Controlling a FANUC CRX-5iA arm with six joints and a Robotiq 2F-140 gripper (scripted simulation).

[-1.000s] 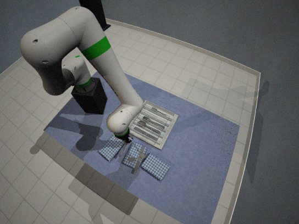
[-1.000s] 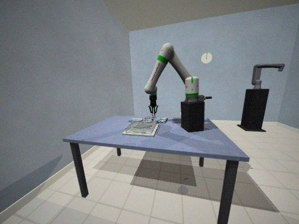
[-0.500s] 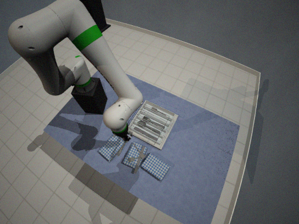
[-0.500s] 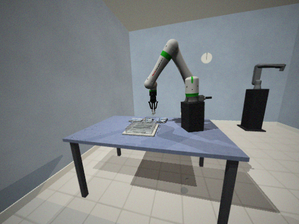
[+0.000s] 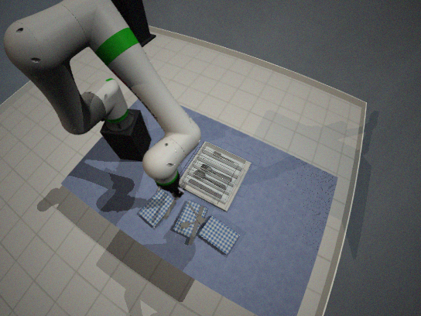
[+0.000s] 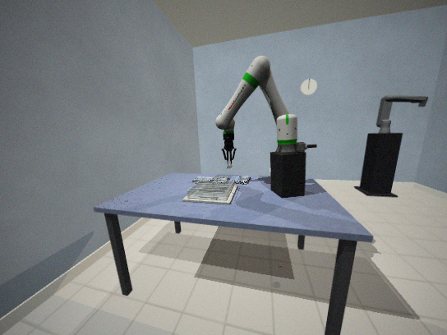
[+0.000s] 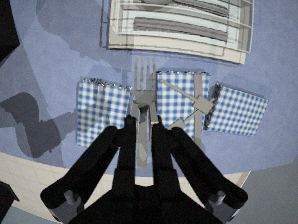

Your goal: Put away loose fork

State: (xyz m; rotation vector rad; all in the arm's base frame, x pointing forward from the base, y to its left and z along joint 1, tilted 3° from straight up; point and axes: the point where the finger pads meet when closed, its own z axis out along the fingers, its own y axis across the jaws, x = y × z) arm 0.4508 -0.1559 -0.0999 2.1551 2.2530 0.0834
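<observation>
Right now the white cutlery tray is 25 cm to the left of my hand, 13 cm below it and 8 cm ahead of it.
</observation>
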